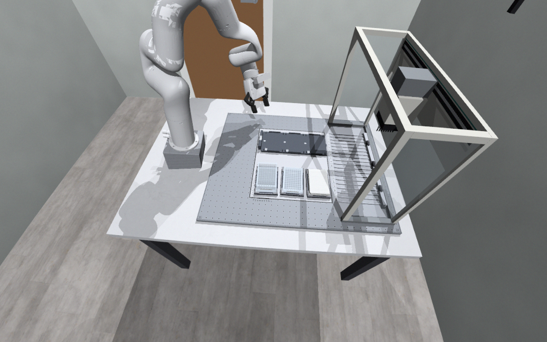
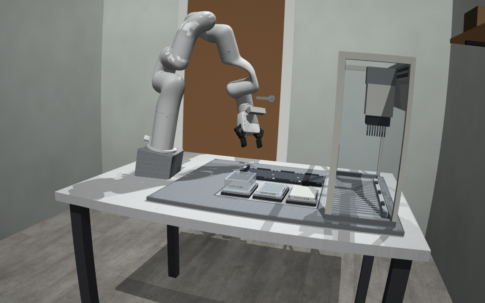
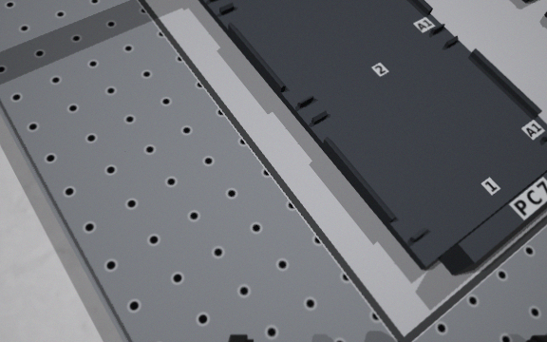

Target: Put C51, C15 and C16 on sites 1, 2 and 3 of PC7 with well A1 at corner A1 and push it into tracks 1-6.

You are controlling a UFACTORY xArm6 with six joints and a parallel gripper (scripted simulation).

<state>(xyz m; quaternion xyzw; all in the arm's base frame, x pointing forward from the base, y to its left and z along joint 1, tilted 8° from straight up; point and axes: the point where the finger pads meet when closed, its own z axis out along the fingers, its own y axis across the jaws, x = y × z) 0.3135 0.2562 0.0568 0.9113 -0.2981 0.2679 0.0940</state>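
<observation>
My hand is 280 mm short of the nest S3, 380 mm to the left of it and 90 mm above it. Round my hand: front post: 380 mm ahead, 540 mm to the right, 150 mm above; then dark carrier PC7: 180 mm ahead, 150 mm to the right, 80 mm below; then nest S2: 170 mm ahead, 380 mm to the right, 90 mm below.
</observation>
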